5 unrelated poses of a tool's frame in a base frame.
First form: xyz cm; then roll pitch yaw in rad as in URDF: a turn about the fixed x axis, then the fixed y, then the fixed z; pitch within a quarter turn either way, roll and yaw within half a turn.
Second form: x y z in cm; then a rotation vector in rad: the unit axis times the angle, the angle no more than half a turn. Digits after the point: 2 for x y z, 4 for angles.
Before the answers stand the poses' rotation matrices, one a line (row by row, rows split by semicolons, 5 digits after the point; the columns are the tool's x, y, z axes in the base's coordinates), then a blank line. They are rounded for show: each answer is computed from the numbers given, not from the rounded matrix.
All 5 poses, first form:
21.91 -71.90 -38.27 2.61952 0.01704 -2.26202
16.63 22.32 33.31 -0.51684 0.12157 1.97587
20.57 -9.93 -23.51 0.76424 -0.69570 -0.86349
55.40 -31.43 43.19 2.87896 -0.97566 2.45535
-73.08 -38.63 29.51 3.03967 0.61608 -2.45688
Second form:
-0.63739 -0.67325 -0.37480; -0.77035 0.54601 0.32928; -0.01704 0.49861 -0.86666
-0.39118 -0.77541 -0.49570; 0.91229 -0.39769 -0.09783; -0.12127 -0.49049 0.86297
0.49878 0.26054 -0.82664; -0.58347 0.80621 -0.09795; 0.64092 0.53117 0.55414
-0.43371 0.77823 -0.45415; 0.35523 0.61088 0.70756; 0.82807 0.14555 -0.54140
-0.63219 -0.67471 0.38092; -0.51617 0.73340 0.44237; -0.57784 0.08304 -0.81191

21.91 -71.90 -38.27 1.2200 -2.5777 -0.6997
16.63 22.32 33.31 -0.4545 -0.4334 1.9536
20.57 -9.93 -23.51 0.3925 -0.9156 -0.5266
55.40 -31.43 43.19 -0.8921 -2.0353 -0.6714
-73.08 -38.63 29.51 -0.9007 2.4032 0.3974

